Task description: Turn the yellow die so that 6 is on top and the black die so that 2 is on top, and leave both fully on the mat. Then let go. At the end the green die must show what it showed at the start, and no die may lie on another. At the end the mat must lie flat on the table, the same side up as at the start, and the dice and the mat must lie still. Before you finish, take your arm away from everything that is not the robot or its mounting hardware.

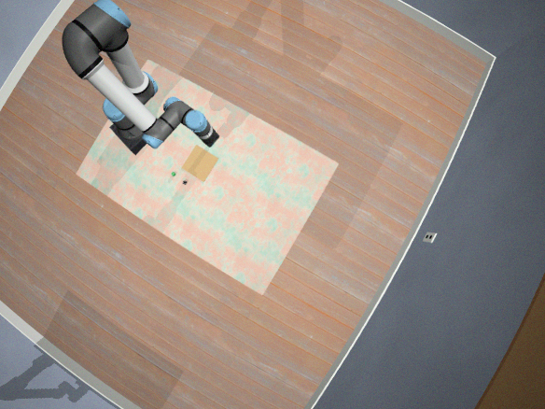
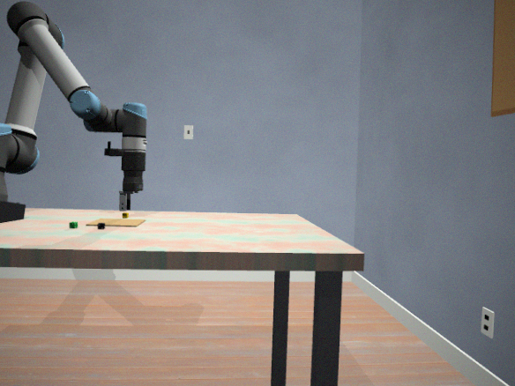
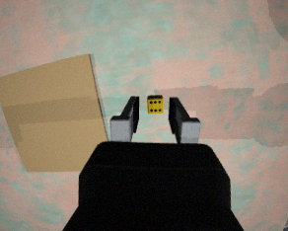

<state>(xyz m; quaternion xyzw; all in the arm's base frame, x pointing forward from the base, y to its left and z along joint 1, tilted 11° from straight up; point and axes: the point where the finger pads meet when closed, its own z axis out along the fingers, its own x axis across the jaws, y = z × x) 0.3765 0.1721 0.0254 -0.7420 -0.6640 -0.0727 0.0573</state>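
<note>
My gripper is now 3 cm above the yellow die. The rest, counted from my hand: black die 25 cm to the right, 3 cm below, 1 cm ahead; then tan mat 13 cm to the right, 4 cm below, 1 cm ahead; then green die 25 cm to the right, 7 cm behind, 3 cm below.
</note>
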